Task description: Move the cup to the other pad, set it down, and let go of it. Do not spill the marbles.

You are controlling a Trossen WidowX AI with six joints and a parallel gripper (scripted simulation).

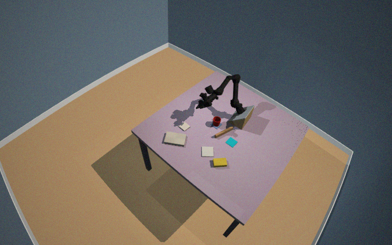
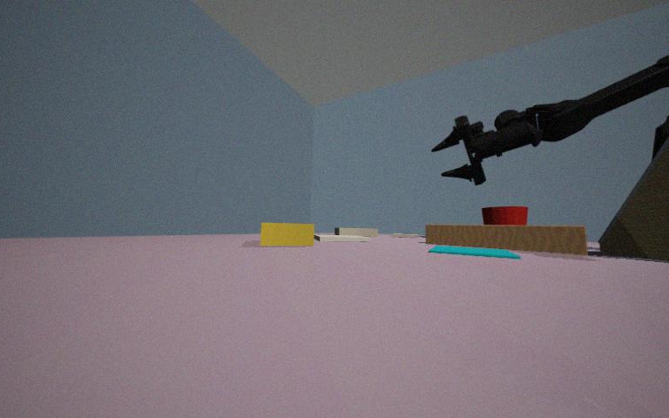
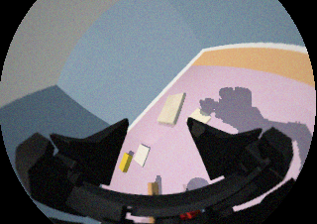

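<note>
My gripper tip is 180 mm above the red cup, 140 mm past it and 120 mm to the right of it. From my gripper tip the other things lie so: low wooden bar 240 mm to the left, 210 mm below, 120 mm behind; cream slab 270 mm ahead, 210 mm below, 10 mm to the left; pale blue pad 230 mm below, 150 mm behind, 120 mm to the left.
</note>
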